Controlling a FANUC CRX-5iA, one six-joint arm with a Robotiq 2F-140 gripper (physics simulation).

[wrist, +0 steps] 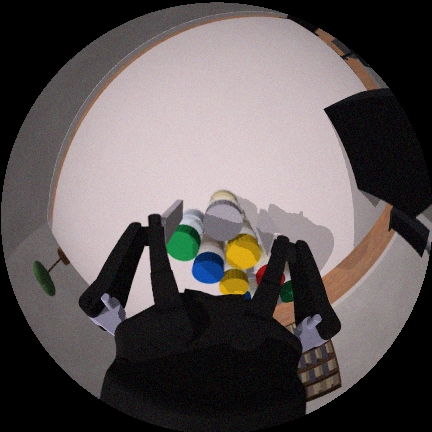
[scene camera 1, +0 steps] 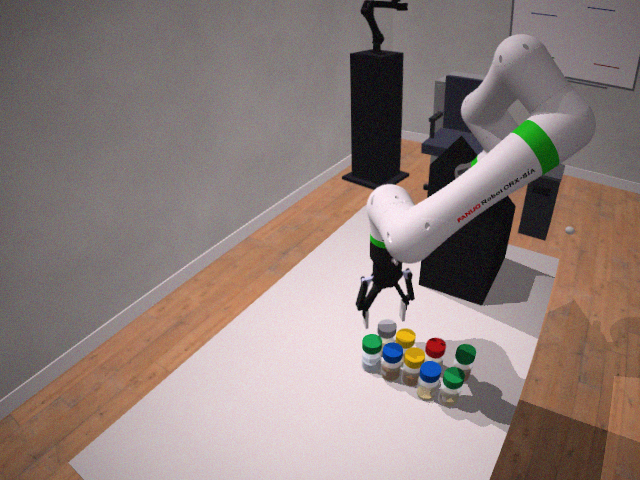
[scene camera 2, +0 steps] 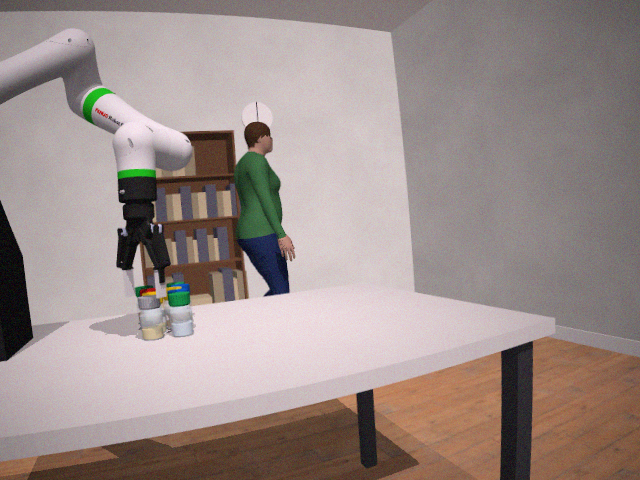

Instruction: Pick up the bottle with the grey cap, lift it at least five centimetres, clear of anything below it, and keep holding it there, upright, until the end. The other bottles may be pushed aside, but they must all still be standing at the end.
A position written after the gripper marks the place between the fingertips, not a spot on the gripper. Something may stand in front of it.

Observation:
In view: the gripper [scene camera 2: 145,296], a green-capped bottle [scene camera 2: 181,319] and a yellow-capped bottle [wrist: 242,251].
The green-capped bottle is seen too in the wrist view [wrist: 183,245] and in scene camera 1 [scene camera 1: 371,344]. The gripper shows as well in the wrist view [wrist: 220,213] and in scene camera 1 [scene camera 1: 384,322].

